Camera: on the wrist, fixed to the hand. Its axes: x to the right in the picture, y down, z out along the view.
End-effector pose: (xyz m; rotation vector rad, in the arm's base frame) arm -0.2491 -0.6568 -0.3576 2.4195 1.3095 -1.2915
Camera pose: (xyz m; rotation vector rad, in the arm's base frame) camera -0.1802 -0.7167 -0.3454 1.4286 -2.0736 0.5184
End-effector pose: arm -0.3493 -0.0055 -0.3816 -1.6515 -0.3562 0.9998
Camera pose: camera -0.3696 -0.0692 -0.4450 0.5983 -2.1430 -1.0582
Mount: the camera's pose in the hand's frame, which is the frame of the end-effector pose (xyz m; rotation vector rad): -0.0286 0.0841 -0.0244 0.1507 0.6792 3.0160
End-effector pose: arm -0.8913 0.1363 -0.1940 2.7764 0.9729 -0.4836
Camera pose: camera -0.8533 0.0607 -0.1575 1.1555 -2.7132 0.8014
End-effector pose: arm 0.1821 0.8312 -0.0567 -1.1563 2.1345 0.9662
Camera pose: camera 0.1214 0.8579 0.0072 -1.6797 -1.2346 -0.3171
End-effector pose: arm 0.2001 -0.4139 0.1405 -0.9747 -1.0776 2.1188
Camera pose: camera 0.2232 -0.4680 0.0696 1.2686 -1.0092 -0.5279
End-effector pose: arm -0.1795 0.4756 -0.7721 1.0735 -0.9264 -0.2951
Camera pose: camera -0.1961 0.5489 -0.7188 -0.9285 -0.9149 2.3670
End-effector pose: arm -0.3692 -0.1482 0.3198 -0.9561 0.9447 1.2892
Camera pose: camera -0.4553 -0.1769 0.3354 -0.6828 -1.3202 -1.1240
